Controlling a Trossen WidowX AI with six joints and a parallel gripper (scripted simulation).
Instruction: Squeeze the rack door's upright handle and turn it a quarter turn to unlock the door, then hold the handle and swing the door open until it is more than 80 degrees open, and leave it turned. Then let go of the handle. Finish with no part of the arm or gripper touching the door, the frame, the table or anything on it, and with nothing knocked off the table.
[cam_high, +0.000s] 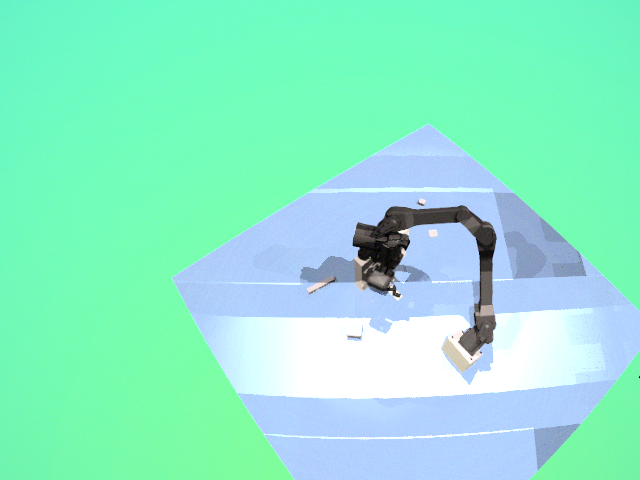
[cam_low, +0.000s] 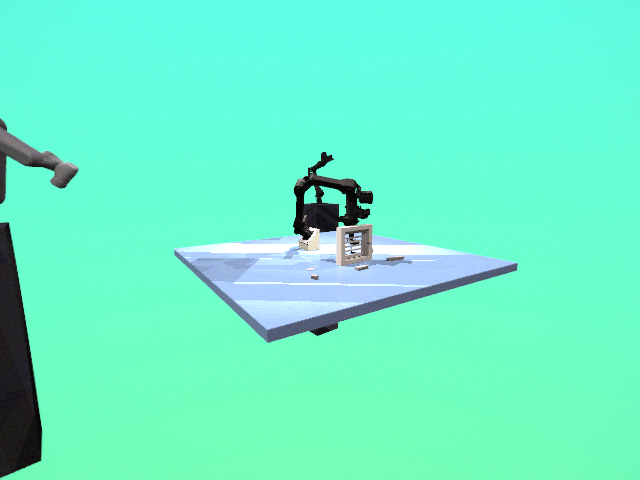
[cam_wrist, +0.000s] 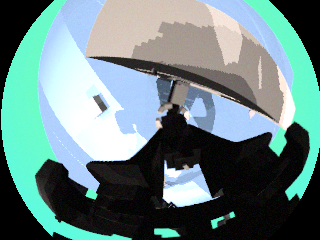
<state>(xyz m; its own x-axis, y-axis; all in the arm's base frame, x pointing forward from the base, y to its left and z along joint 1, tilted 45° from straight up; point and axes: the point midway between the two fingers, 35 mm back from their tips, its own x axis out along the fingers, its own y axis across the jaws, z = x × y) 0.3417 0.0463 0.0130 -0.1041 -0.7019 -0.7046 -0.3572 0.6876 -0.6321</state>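
Now: gripper tip 20 mm above the dark upright handle. From my gripper tip the other things lie so: grey bar 170 mm ahead, 150 mm to the left, 110 mm below.
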